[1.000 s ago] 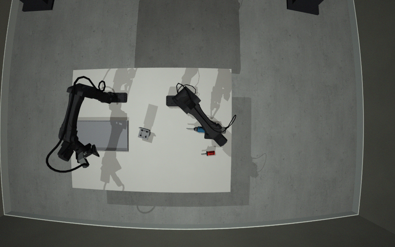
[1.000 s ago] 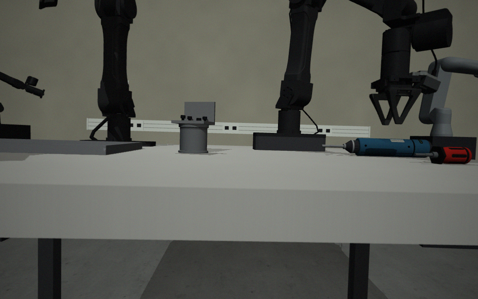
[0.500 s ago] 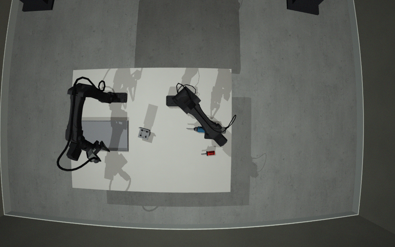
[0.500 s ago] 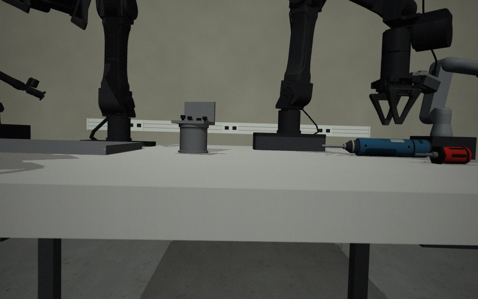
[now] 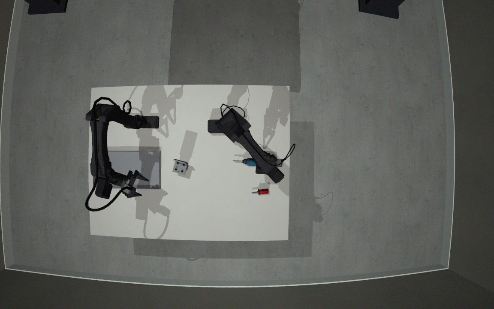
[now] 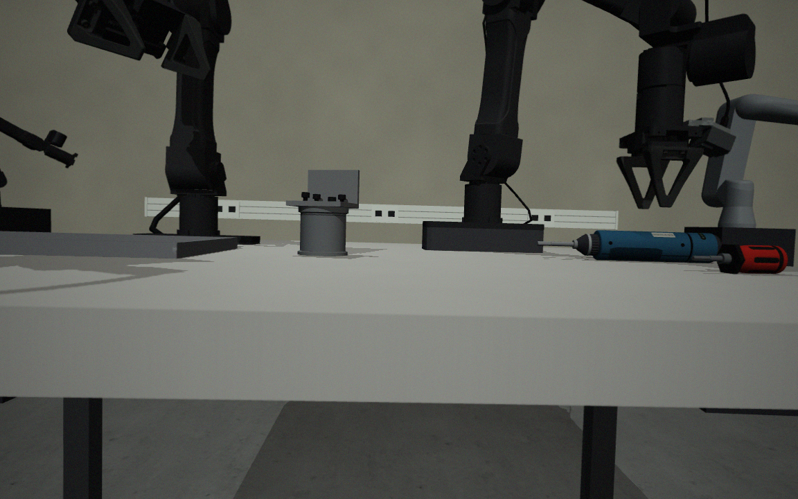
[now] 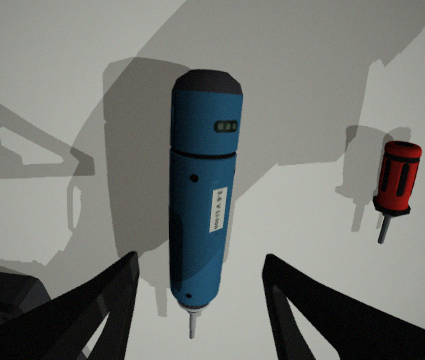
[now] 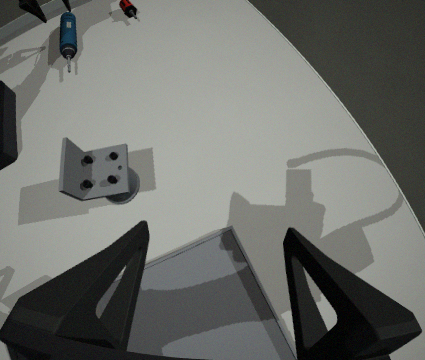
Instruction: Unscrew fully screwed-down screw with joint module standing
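My right hand is 10 cm past the grey l-shaped bracket, 14 cm to the right of it and 13 cm above it. The rest, counted from my right hand: joint module: 10 cm behind, 14 cm to the left, 18 cm below; flat grey plate: 6 cm behind, 20 cm to the right, 20 cm below; screwdriver bit: 16 cm behind, 45 cm to the left, 19 cm below.
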